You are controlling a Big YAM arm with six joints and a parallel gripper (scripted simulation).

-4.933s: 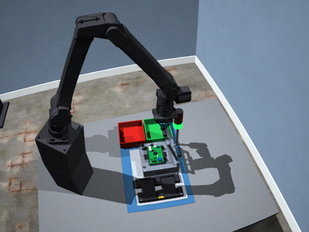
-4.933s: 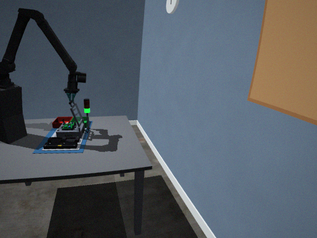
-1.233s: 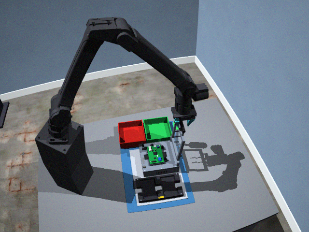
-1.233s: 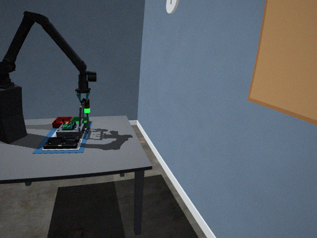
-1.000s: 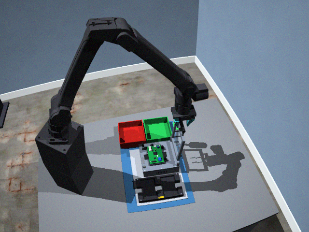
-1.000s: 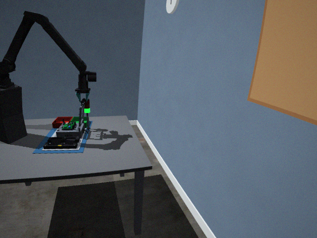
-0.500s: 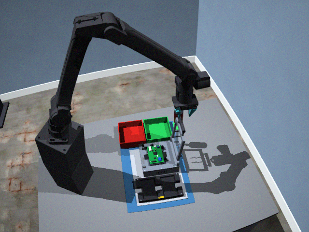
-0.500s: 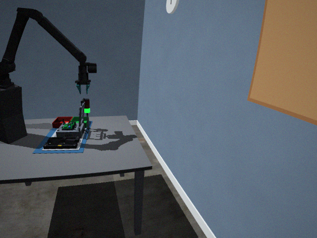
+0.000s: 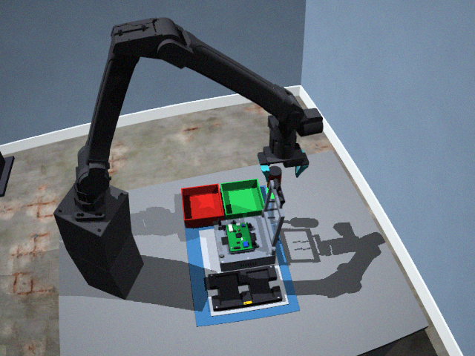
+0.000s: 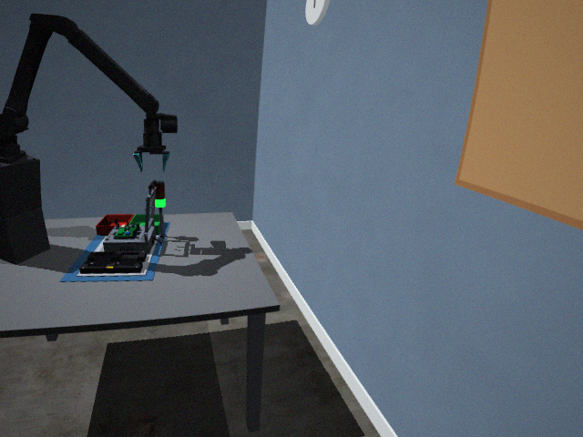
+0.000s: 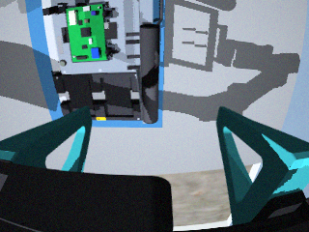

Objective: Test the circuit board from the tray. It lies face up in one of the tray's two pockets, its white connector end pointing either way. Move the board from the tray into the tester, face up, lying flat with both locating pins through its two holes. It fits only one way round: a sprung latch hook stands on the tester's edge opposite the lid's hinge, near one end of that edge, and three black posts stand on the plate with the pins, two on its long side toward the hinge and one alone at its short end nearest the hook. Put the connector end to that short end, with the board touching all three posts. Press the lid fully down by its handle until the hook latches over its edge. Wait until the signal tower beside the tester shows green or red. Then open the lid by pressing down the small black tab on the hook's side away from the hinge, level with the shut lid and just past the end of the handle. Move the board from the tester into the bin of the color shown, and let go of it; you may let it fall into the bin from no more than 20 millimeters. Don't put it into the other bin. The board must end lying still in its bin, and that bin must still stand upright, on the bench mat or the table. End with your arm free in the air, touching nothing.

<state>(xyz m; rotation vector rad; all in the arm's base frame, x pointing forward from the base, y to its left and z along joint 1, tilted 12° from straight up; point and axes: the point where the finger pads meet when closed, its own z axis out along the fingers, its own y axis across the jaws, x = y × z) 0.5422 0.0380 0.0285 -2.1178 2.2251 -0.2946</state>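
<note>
The green circuit board is 26 cm below my hand, 13 cm behind it and 1 cm to the left of it. From my hand the other things lie so: black latch hook (25 cm below, 19 cm behind, 7 cm to the left); then clear lid (15 cm below, 2 cm behind); then green bin (32 cm below, 21 cm to the left, 7 cm behind).
</note>
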